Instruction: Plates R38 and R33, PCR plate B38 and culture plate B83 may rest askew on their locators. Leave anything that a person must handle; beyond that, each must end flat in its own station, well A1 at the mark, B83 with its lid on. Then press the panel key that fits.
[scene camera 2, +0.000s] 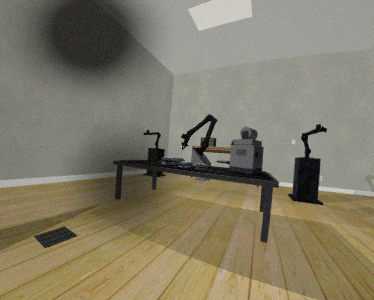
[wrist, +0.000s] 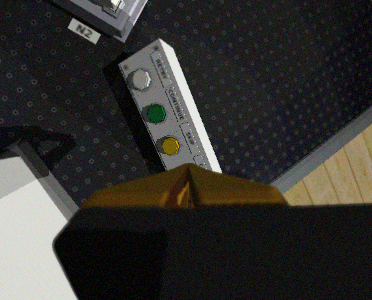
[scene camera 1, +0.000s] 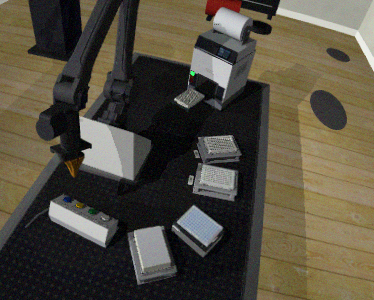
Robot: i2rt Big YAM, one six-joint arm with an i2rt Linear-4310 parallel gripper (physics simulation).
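Note:
My gripper (scene camera 1: 74, 174) (scene camera 2: 183, 146) (wrist: 188, 172) is shut and empty above the blue-button end of the key panel (scene camera 1: 80, 223) (wrist: 195, 112). The white key (scene camera 1: 105, 218) (wrist: 140, 79), green key (scene camera 1: 92, 211) (wrist: 156, 113) and yellow key (scene camera 1: 80, 205) (wrist: 170, 145) are beside RETRY, CONTINUE and SKIP; the blue key (scene camera 1: 67, 199) is hidden in the wrist view. Two pale well plates, one far (scene camera 1: 220, 144) and one nearer (scene camera 1: 218, 176), a blue-topped plate (scene camera 1: 200, 225) and a pale block-like plate (scene camera 1: 152, 247) sit on stations. Plate codes and exact seating cannot be read.
A white machine (scene camera 1: 215, 65) (scene camera 2: 246, 156) with a green light stands at the far end; a pale plate (scene camera 1: 189, 98) rests at its opening. A large white slanted panel (scene camera 1: 112, 150) (wrist: 25, 215) stands near the arm. An N2 label (wrist: 84, 31) lies by a station corner.

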